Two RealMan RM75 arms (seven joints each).
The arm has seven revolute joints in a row. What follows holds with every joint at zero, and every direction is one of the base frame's. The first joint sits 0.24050 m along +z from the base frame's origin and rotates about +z. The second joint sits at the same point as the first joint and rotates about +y. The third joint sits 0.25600 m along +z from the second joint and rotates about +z. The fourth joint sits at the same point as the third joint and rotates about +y. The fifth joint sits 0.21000 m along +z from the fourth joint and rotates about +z. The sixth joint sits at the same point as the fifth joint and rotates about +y. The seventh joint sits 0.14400 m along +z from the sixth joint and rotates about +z. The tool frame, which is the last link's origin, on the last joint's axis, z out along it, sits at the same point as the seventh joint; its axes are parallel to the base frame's.
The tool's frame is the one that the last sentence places.
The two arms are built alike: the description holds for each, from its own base.
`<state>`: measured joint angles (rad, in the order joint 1, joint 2, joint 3, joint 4, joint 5, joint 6, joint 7); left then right.
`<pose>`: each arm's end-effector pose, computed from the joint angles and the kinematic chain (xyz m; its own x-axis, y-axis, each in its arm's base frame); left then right.
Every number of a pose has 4 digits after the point.
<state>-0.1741 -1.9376 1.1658 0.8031 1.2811 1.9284 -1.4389 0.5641 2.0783 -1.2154 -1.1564 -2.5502 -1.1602 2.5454</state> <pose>-0.2581 0.2293 0.0601 0.5811 0.2913 0.7599 0.3115 -0.9422 0.1230 0.2288 0.3977 0.0157 0.6660 -0.7275 -0.1648 -0.6737 -0.4918 -0.5516</pose>
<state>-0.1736 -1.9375 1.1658 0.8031 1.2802 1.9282 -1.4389 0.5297 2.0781 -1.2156 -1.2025 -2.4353 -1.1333 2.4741</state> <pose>-0.2582 0.2292 0.0602 0.5805 0.2912 0.7604 0.3121 -0.9421 0.1225 0.2172 0.3972 0.0204 0.7077 -0.6657 -0.2369 -0.6723 -0.5313 -0.5155</pose>
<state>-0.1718 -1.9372 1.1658 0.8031 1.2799 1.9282 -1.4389 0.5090 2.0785 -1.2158 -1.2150 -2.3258 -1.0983 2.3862</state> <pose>-0.2587 0.2288 0.0603 0.5800 0.2920 0.7605 0.3138 -0.9416 0.1223 0.2080 0.3977 0.0220 0.7432 -0.6004 -0.2954 -0.6577 -0.5741 -0.4877</pose>
